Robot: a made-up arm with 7 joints.
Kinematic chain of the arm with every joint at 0, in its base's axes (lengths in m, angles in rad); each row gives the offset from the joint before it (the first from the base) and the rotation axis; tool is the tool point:
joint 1: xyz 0 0 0.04 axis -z
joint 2: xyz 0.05 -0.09 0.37 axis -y
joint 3: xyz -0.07 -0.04 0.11 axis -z
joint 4: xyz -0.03 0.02 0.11 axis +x
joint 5: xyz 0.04 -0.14 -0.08 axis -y
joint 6: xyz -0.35 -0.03 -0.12 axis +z
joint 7: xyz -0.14 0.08 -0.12 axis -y
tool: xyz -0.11 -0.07 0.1
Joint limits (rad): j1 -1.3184..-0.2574 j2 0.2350..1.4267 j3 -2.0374..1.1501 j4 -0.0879..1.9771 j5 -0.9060..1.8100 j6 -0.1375..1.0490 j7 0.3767..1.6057
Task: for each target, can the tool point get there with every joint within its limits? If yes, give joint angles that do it. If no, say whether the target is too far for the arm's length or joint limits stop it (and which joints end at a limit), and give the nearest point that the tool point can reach.
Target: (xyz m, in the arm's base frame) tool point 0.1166 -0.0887 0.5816
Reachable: no: joint limits stop it (at a limit: joint 2, joint 3, joint 5, joint 6, joint 7) | nearest point 0.3410 -0.2594 0.8074 | short by 0.361 m
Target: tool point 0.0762 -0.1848 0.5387
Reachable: no: joint limits stop it (at a limit: joint 1, joint 2, joint 3, joint 5, joint 6, joint 7) | nearest point 0.3122 -0.3306 0.7736 | short by 0.364 m
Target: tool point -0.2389 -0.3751 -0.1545
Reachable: yes | joints -0.5201 0.5313 -0.7650 1.2649 0.1745 0.7766 1.1289
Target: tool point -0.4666 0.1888 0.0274
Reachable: yes | joints -0.4140 0.5665 0.4035 1.3187 -0.1182 0.3614 1.2485
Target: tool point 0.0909 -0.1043 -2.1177
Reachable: no: too far | nearest point 0.0840 -0.1738 -0.4515 | short by 1.668 m
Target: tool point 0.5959 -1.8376 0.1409
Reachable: no: too far | nearest point 0.2943 -0.9075 0.2722 | short by 0.987 m
